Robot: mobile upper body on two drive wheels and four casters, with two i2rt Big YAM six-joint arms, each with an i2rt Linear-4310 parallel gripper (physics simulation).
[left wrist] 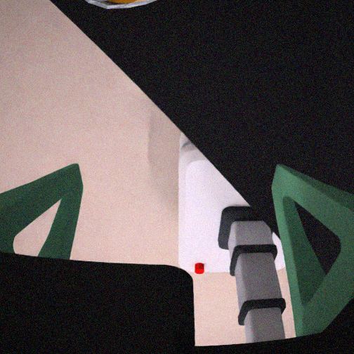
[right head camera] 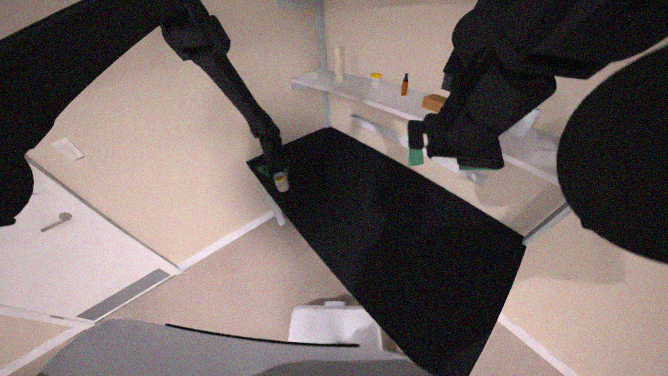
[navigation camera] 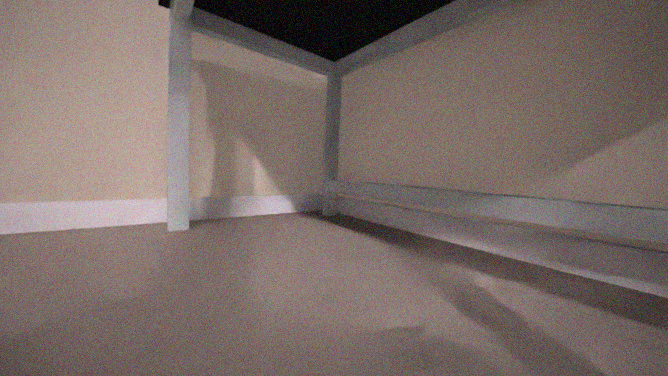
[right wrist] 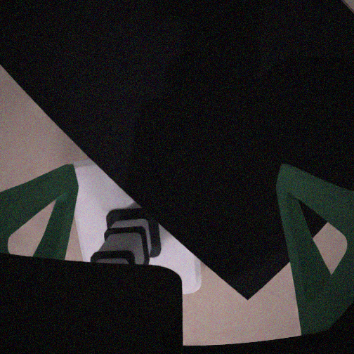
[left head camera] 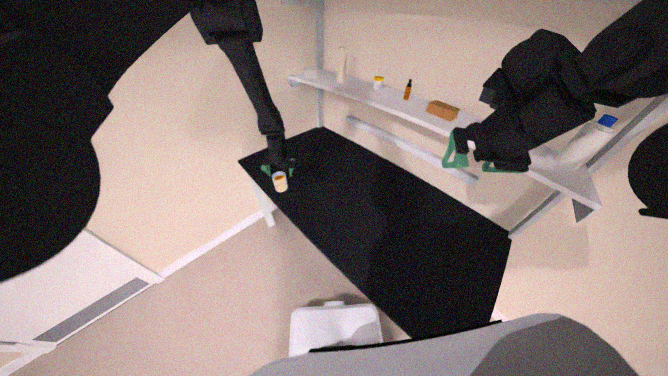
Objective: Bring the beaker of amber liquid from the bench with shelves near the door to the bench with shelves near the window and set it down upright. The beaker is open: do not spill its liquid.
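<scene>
The beaker of amber liquid (left head camera: pixel 280 184) (right head camera: pixel 282 184) stands upright on the black bench (left head camera: pixel 400 225) (right head camera: pixel 400 225) (right wrist: pixel 175 100), near its far left end and front edge. Part of the beaker's rim (left wrist: pixel 122 5) shows at the top of the left wrist view. My left gripper (left head camera: pixel 278 169) (right head camera: pixel 275 170) (left wrist: pixel 177 175) is open and empty; in the head views its fingers are just behind the beaker, which is not between them. My right gripper (left head camera: pixel 477 167) (right head camera: pixel 445 165) (right wrist: pixel 176 174) is open and empty, high over the bench's back side. The window bench does not show.
A shelf (left head camera: pixel 367 97) (right head camera: pixel 367 97) behind the bench carries a tall pale cylinder (left head camera: pixel 342 67), a yellow-lidded jar (left head camera: pixel 378 83), an amber bottle (left head camera: pixel 407 91) and a brown box (left head camera: pixel 443 110). A door (right head camera: pixel 85 240) is at the left. Bench legs (navigation camera: pixel 179 125) (navigation camera: pixel 332 125) stand ahead of the base.
</scene>
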